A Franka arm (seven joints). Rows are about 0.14 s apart.
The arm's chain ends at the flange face. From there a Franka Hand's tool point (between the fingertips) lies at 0.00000 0.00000 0.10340 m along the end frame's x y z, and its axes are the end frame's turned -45 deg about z.
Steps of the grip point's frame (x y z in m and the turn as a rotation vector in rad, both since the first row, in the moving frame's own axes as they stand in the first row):
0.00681, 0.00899, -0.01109, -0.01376, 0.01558, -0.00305
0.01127, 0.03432, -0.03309, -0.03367, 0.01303, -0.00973
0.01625, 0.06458, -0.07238, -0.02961, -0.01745, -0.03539
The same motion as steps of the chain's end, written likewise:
0.00903, 0.00168, -0.01107, 0.00129, 0.02075, -0.00305
0.02882, 0.01481, -0.03302, -0.01459, 0.03302, -0.00973
0.05621, 0.03075, -0.07232, -0.03328, 0.00860, -0.03539

